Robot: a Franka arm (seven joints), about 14 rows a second.
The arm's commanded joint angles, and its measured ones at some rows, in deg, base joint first. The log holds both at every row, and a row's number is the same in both.
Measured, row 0: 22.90, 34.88, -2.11, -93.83, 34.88, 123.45, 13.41
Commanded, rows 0 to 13: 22.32, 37.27, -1.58, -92.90, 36.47, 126.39, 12.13; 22.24, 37.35, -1.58, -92.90, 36.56, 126.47, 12.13; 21.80, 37.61, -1.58, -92.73, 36.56, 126.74, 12.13; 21.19, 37.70, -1.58, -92.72, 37.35, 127.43, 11.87; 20.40, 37.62, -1.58, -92.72, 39.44, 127.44, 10.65; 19.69, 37.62, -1.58, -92.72, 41.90, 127.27, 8.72; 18.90, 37.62, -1.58, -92.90, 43.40, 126.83, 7.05; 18.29, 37.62, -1.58, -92.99, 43.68, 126.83, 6.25; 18.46, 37.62, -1.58, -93.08, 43.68, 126.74, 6.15; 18.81, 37.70, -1.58, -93.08, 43.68, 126.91, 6.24; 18.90, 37.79, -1.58, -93.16, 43.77, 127.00, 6.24; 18.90, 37.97, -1.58, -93.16, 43.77, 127.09, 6.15; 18.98, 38.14, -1.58, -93.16, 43.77, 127.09, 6.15; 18.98, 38.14, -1.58, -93.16, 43.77, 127.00, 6.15
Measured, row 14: 18.96, 37.38, -1.80, -94.00, 41.70, 126.38, 7.77
